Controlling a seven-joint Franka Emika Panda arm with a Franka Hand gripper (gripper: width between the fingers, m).
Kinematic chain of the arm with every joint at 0, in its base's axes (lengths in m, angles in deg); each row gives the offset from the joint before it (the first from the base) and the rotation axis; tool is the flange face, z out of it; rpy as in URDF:
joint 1: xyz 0 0 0.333 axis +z
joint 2: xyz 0 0 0 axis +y
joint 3: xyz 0 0 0.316 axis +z
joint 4: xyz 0.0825 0 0 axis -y
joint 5: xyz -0.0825 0 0.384 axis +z
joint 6: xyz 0 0 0 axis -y
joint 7: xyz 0.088 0 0 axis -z
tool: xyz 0 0 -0.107 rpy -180 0 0
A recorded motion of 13 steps. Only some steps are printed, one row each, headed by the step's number.
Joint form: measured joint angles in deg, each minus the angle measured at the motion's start. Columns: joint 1, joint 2, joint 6, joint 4, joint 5, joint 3, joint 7.
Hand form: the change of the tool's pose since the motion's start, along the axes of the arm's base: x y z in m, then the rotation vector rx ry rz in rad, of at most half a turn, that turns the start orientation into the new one. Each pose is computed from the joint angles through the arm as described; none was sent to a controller.
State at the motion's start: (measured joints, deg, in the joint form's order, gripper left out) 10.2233 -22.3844 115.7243 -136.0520 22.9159 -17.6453 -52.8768
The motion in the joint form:
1: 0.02 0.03 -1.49 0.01 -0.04 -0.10 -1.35
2: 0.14 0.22 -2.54 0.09 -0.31 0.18 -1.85
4: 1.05 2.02 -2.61 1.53 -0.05 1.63 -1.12
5: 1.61 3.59 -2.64 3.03 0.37 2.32 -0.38
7: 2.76 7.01 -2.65 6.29 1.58 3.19 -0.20
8: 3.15 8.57 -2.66 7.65 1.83 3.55 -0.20
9: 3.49 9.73 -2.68 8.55 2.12 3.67 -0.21
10: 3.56 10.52 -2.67 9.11 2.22 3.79 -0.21
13: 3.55 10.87 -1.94 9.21 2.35 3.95 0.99
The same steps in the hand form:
1: -0.0024 0.0011 -0.0021 0.0046 0.0120 0.0318
2: -0.0034 0.0052 -0.0041 0.0019 0.0255 0.0563
4: 0.0062 0.0231 -0.0046 -0.0102 0.0368 0.0802
5: 0.0150 0.0328 -0.0037 -0.0139 0.0430 0.0845
7: 0.0339 0.0499 -0.0028 -0.0139 0.0451 0.1032
8: 0.0419 0.0566 -0.0040 -0.0181 0.0479 0.1128
9: 0.0474 0.0610 -0.0060 -0.0185 0.0521 0.1181
10: 0.0510 0.0629 -0.0079 -0.0205 0.0556 0.1200
13: 0.0534 0.0638 -0.0090 -0.0220 0.0579 0.0972

